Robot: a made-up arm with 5 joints.
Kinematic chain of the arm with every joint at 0, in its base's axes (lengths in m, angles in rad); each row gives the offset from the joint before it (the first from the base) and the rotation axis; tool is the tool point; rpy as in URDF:
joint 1: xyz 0.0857 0 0.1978 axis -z
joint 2: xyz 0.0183 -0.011 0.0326 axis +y
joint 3: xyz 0.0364 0 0.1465 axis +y
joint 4: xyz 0.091 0 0.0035 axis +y
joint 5: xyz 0.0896 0.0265 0 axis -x
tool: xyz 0 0 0 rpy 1.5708 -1.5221 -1.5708
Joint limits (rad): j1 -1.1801..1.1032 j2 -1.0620..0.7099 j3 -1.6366..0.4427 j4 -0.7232..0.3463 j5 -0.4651..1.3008
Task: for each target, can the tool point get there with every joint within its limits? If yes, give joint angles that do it. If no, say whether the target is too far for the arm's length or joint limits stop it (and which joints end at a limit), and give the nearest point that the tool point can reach.
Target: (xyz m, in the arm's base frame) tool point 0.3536 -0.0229 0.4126
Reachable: yes | joints 0.1428 0.3059 -0.6861 0.1957 0.4433
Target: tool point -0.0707 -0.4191 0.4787
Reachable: no: too far | nearest point -0.0272 -0.2333 0.4029 | short by 0.205 m
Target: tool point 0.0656 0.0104 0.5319
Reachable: yes | joints -0.2739 -0.8148 -0.4622 -0.0256 0.1301
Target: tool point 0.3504 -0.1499 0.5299
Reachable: no: too far | nearest point 0.3011 -0.1220 0.4705 | short by 0.082 m
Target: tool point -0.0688 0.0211 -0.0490
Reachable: no: joint limits stop it (at a limit: joint 1, joint 2, joint 3, joint 4) | nearest point 0.1430 0.1797 0.1467 | short by 0.329 m
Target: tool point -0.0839 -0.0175 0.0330
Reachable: no: joint limits stop it (at a limit: joint 1, joint 2, joint 3, joint 4) | nearest point 0.1430 0.1797 0.1467 | short by 0.321 m
